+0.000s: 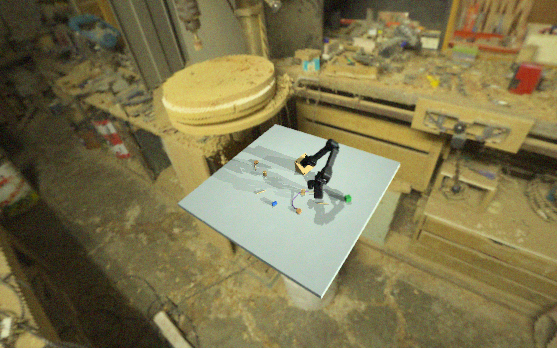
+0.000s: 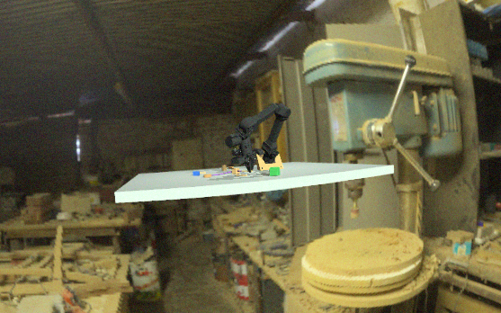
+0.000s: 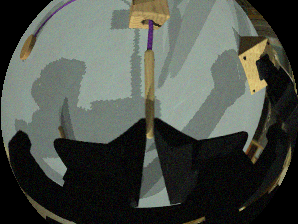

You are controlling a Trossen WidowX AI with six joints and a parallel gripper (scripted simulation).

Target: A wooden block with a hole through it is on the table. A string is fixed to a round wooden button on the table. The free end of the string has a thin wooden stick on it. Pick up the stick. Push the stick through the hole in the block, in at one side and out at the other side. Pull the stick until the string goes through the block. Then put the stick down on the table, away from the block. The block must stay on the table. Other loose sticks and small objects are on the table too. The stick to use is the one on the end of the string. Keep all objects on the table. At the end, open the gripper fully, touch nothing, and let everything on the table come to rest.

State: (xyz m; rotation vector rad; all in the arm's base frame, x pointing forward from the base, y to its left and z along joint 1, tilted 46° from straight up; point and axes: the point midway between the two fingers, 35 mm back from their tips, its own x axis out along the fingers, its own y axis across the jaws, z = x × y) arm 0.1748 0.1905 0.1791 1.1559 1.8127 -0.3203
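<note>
My gripper tip is now 90 mm to the left of the wooden block, 60 mm short of it and 10 mm below it. From my gripper tip the other things lie so: round wooden button: 220 mm ahead, 10 mm to the right; green cube: 220 mm to the left, 70 mm behind, 10 mm above; thin wooden stick: 30 mm to the right, 20 mm ahead, 10 mm above.
</note>
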